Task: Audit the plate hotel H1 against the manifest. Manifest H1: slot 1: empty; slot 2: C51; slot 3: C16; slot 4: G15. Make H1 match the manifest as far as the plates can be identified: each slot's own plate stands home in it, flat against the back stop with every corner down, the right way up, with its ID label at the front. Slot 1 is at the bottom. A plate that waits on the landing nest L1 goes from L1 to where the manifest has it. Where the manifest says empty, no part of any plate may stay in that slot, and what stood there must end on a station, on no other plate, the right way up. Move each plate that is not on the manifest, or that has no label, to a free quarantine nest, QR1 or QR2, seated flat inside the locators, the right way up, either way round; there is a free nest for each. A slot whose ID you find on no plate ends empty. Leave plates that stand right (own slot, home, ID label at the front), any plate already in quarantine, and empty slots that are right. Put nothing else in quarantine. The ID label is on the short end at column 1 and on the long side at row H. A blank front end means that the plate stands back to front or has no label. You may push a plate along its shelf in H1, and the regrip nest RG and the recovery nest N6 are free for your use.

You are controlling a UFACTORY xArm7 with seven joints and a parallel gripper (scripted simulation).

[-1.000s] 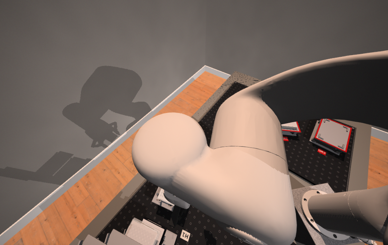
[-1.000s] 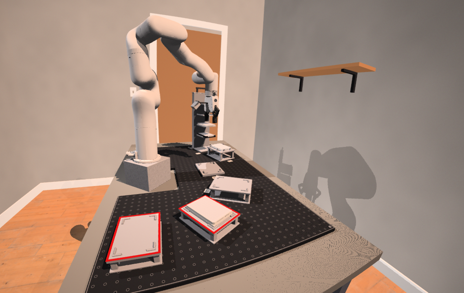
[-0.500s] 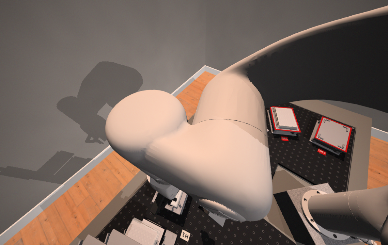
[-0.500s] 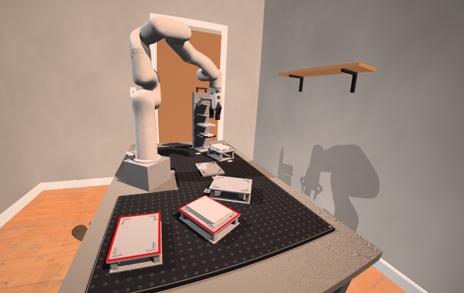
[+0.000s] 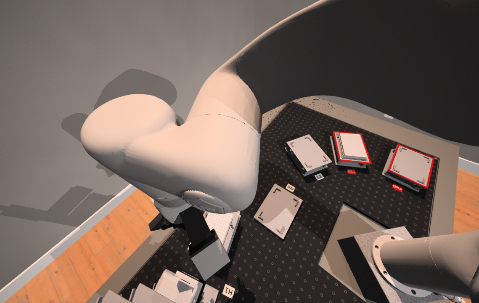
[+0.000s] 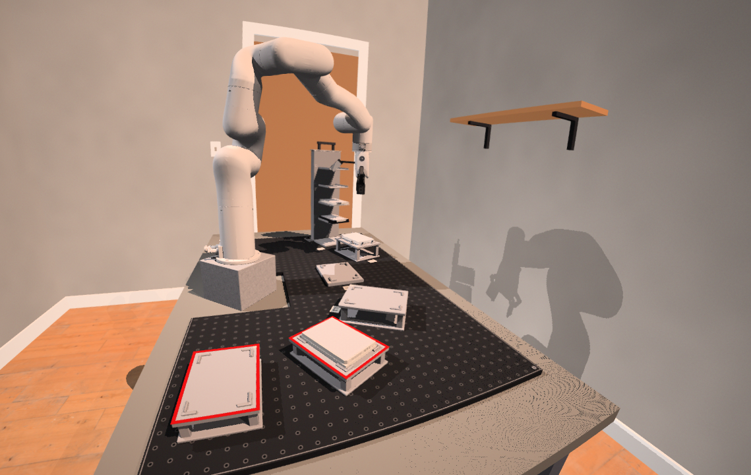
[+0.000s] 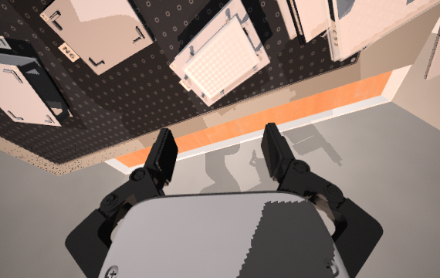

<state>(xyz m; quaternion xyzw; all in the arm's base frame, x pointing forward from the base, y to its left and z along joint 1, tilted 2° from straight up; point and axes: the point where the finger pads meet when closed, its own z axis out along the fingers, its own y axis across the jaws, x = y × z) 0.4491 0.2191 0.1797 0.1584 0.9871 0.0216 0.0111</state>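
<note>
My gripper is now 210 mm above the regrip nest RG and 10 mm to the right of it. The rest, counted from my hand: clear plate labelled C51: 190 mm to the left, 80 mm below, 50 mm behind; then slot tag 4: 230 mm to the left, 130 mm behind, 80 mm above; then dark plate: 190 mm to the left, 150 mm below, 50 mm behind.
</note>
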